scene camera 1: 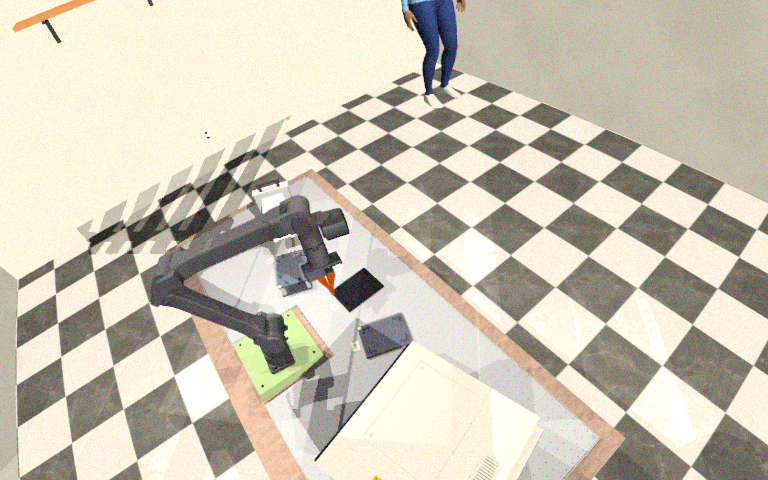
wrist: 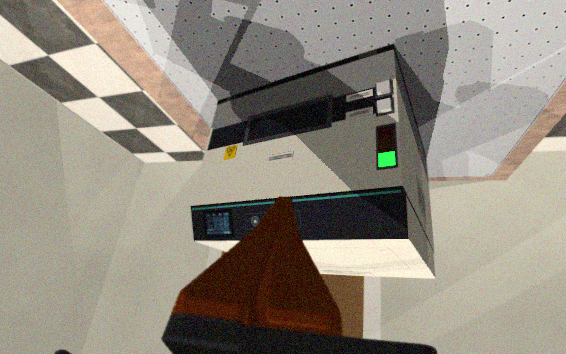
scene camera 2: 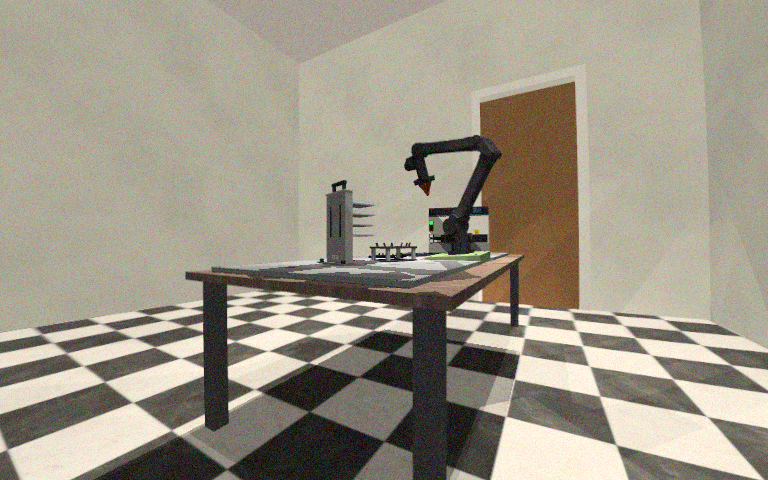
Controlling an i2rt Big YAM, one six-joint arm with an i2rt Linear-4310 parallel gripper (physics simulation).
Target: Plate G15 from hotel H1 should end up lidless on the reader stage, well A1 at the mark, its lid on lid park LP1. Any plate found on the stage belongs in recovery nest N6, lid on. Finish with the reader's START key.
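Frame: origin at the arm's base, x ahead, y left, z up, level; centimetres.
Seen in the pictures: gripper, fingertip midpoint: (scene camera 1: 333, 294) (wrist: 285, 205) (scene camera 2: 428, 195); arm's base at its link origin: (scene camera 1: 278, 355) (scene camera 2: 461, 253).
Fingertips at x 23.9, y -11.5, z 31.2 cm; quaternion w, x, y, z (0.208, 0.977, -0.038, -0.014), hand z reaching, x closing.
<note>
Offsets run from my fingertips to a thing's top centre. "spot": to the spot under its first point.
My gripper (scene camera 1: 333, 293) (scene camera 2: 427, 194) (wrist: 285, 205) is shut and empty, high above the table near the black pad. The cream reader @(dx +1.2, dy -43.5, dz -4.1 cm) (scene camera 1: 430, 407) (wrist: 320, 172) shows its front in the wrist view, with a dark closed-looking slot @(spot: dx -5.2, dy -25.6, dz -23.6 cm) (wrist: 290, 120), two pale keys at the upper right whose lettering is unreadable, and a lit green lamp @(dx +8.8, dy -19.6, dz -12.8 cm) (wrist: 386, 159). No stage shows outside it. The dark grey nest @(dx +10.8, dy -0.5, dz -31.8 cm) (scene camera 1: 385, 335) by the reader shows no plate on it. Hotel H1 (scene camera 2: 338, 226) has several thin shelves; the arm partly hides it in scene camera 1. Plate G15 cannot be made out.
A black pad @(spot: dx +12.0, dy +21.3, dz -32.6 cm) (scene camera 1: 359, 289) lies between the nest and a grey bracketed stand (scene camera 1: 289, 272). A low raised stand (scene camera 2: 393, 247) shows beside the hotel in scene camera 2. The arm's green base (scene camera 1: 305, 333) is at the table's edge. A person (scene camera 1: 433, 33) stands beyond the table.
</note>
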